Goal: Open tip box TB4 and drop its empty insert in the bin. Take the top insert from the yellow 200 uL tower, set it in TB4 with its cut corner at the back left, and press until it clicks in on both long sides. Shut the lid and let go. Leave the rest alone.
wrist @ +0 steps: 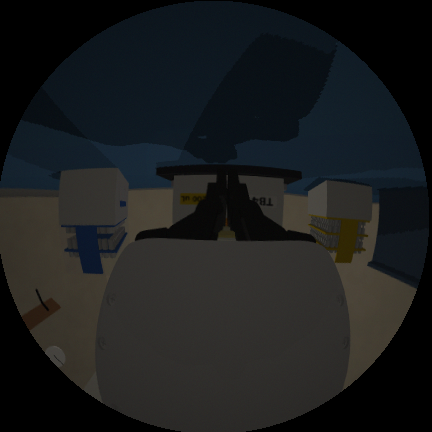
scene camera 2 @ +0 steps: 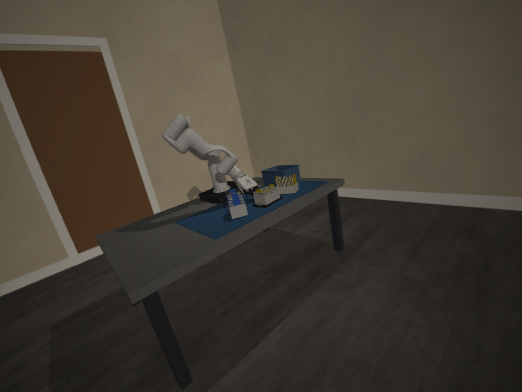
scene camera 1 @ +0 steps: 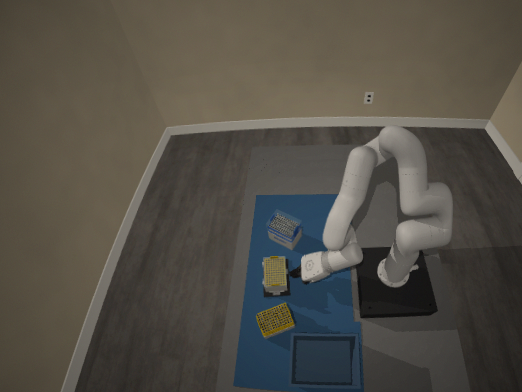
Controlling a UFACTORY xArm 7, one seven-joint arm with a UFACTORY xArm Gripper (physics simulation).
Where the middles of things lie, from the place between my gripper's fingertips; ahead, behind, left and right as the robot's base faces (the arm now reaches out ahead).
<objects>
Right now my hand is 190 mm to the left of the blue-and-white tip tower (scene camera 1: 286, 230) and 40 mm below it. Round my hand: blue bin (wrist: 393, 241): 50 mm behind, 340 mm to the left, 40 mm above.
</objects>
